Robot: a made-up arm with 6 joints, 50 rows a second.
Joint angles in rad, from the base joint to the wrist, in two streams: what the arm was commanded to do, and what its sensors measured. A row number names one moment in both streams.
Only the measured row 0 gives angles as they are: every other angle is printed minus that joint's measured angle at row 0.
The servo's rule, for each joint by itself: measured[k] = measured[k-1] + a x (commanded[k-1-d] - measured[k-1]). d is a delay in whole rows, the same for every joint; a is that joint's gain. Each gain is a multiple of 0.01, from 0.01 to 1. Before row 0 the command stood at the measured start. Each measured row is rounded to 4 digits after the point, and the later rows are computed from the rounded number. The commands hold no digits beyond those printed.
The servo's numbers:
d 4
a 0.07 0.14 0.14 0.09 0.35 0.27
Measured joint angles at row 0:
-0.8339, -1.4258, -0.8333, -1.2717, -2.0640, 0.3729
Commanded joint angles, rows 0 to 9:
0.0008, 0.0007, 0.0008, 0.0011, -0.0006, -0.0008
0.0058, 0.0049, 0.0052, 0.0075, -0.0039, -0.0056
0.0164, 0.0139, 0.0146, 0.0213, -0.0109, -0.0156
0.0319, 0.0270, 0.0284, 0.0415, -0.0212, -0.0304
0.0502, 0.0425, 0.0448, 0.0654, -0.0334, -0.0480
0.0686, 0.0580, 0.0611, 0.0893, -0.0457, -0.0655
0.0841, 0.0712, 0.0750, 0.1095, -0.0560, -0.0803
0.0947, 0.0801, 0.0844, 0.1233, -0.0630, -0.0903
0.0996, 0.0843, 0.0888, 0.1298, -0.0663, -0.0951
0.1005, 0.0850, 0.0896, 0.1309, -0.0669, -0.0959
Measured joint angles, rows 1 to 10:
0.0000, 0.0000, 0.0000, 0.0000, 0.0000, 0.0000
0.0000, 0.0000, 0.0000, 0.0000, 0.0000, 0.0000
0.0000, 0.0000, 0.0000, 0.0000, 0.0000, 0.0000
0.0000, 0.0000, 0.0000, 0.0000, 0.0000, 0.0000
0.0001, 0.0001, 0.0001, 0.0001, -0.0002, -0.0002
0.0005, 0.0008, 0.0008, 0.0008, -0.0015, -0.0017
0.0016, 0.0026, 0.0027, 0.0026, -0.0048, -0.0055
0.0037, 0.0060, 0.0063, 0.0061, -0.0105, -0.0122
0.0070, 0.0111, 0.0117, 0.0114, -0.0185, -0.0219
0.0113, 0.0177, 0.0186, 0.0184, -0.0280, -0.0337

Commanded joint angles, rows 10 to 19:
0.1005, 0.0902, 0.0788, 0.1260, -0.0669, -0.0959
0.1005, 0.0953, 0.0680, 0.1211, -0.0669, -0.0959
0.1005, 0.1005, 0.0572, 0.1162, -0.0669, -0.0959
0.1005, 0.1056, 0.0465, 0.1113, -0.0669, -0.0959
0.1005, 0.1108, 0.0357, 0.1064, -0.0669, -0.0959
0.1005, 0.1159, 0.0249, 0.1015, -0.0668, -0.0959
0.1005, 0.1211, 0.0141, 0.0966, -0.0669, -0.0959
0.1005, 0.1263, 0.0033, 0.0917, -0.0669, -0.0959
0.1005, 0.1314, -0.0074, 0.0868, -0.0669, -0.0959
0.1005, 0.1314, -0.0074, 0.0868, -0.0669, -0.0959
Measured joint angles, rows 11 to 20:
0.0164, 0.0252, 0.0265, 0.0266, -0.0378, -0.0463
0.0219, 0.0329, 0.0346, 0.0353, -0.0466, -0.0582
0.0273, 0.0401, 0.0422, 0.0438, -0.0535, -0.0682
0.0324, 0.0464, 0.0488, 0.0516, -0.0582, -0.0757
0.0372, 0.0525, 0.0530, 0.0583, -0.0612, -0.0812
0.0416, 0.0585, 0.0551, 0.0640, -0.0632, -0.0852
0.0457, 0.0644, 0.0554, 0.0687, -0.0645, -0.0881
0.0495, 0.0702, 0.0542, 0.0725, -0.0653, -0.0902
0.0531, 0.0759, 0.0516, 0.0756, -0.0659, -0.0917
0.0564, 0.0815, 0.0479, 0.0779, -0.0662, -0.0928

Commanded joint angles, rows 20 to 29:
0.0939, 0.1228, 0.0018, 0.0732, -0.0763, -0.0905
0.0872, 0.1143, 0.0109, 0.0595, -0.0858, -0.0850
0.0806, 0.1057, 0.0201, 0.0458, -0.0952, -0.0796
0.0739, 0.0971, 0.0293, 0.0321, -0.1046, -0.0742
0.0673, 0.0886, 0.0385, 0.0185, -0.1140, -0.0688
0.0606, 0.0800, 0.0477, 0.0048, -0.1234, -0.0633
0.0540, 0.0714, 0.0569, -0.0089, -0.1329, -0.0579
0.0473, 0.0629, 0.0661, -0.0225, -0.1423, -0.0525
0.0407, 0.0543, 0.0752, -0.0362, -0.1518, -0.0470
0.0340, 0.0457, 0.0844, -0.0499, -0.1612, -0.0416
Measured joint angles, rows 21 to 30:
0.0595, 0.0870, 0.0432, 0.0796, -0.0664, -0.0936
0.0624, 0.0925, 0.0376, 0.0807, -0.0666, -0.0942
0.0651, 0.0979, 0.0313, 0.0812, -0.0667, -0.0947
0.0676, 0.1026, 0.0259, 0.0817, -0.0668, -0.0950
0.0694, 0.1054, 0.0225, 0.0809, -0.0701, -0.0938
0.0706, 0.1066, 0.0209, 0.0790, -0.0756, -0.0914
0.0713, 0.1065, 0.0208, 0.0760, -0.0825, -0.0882
0.0715, 0.1052, 0.0220, 0.0720, -0.0902, -0.0844
0.0712, 0.1029, 0.0243, 0.0672, -0.0985, -0.0802
0.0705, 0.0997, 0.0276, 0.0616, -0.1072, -0.0756

